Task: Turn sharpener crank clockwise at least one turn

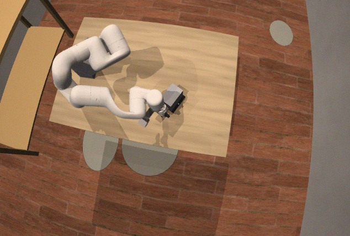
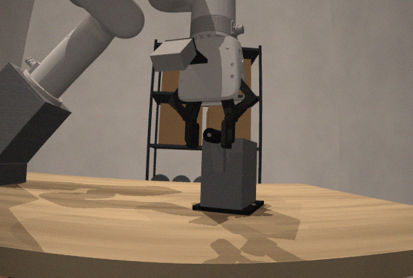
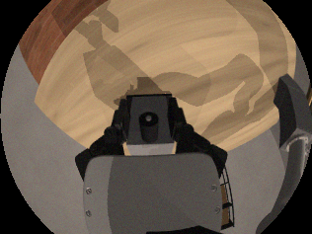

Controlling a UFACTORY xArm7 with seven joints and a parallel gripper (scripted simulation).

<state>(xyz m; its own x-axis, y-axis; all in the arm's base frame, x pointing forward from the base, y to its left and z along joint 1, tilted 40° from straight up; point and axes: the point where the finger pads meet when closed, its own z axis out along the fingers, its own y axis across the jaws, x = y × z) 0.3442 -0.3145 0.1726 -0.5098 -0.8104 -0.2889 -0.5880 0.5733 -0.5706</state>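
The black crank knob lies 1 cm ahead of my hand and 1 cm to the left of it.
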